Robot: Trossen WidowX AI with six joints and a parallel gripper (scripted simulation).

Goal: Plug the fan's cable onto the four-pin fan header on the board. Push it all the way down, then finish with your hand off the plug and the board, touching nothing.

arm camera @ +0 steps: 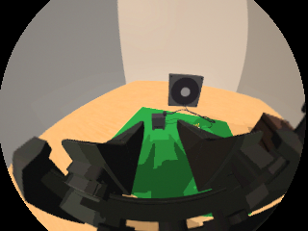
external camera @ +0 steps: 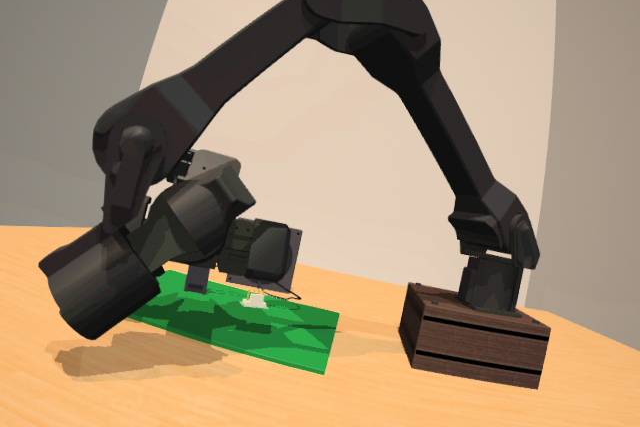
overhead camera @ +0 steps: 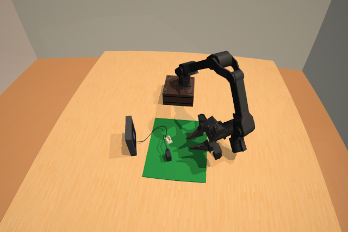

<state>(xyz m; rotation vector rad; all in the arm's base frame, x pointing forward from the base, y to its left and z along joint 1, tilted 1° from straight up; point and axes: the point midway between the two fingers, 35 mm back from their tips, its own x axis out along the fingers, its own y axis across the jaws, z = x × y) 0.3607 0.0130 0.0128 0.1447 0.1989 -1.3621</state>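
Right now my gripper tip is 10 mm short of the dark plug, 80 mm to the left of it and 60 mm above it. From my gripper tip the other things lie so: green board 40 mm behind, 40 mm to the right, 100 mm below; then black fan 60 mm behind, 210 mm to the right, 20 mm below.
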